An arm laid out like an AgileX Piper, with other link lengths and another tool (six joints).
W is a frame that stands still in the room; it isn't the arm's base.
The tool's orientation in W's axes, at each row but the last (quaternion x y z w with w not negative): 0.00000, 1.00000, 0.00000, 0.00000; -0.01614, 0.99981, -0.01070, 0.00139; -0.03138, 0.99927, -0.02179, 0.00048; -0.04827, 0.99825, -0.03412, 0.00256; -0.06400, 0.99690, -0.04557, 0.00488
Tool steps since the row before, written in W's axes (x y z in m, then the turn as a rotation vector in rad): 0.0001, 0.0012, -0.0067, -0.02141, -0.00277, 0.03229; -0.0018, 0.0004, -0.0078, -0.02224, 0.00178, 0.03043; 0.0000, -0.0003, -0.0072, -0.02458, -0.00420, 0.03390; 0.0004, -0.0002, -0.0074, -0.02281, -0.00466, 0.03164; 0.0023, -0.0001, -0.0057, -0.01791, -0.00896, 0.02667
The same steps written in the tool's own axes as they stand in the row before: -0.0001, 0.0012, 0.0067, 0.02141, -0.00277, -0.03229; 0.0018, 0.0006, 0.0078, 0.02210, 0.00184, -0.03053; 0.0000, 0.0000, 0.0072, 0.02481, -0.00412, -0.03374; -0.0004, 0.0003, 0.0074, 0.02310, -0.00460, -0.03144; -0.0022, 0.0001, 0.0057, 0.01881, -0.00901, -0.02603
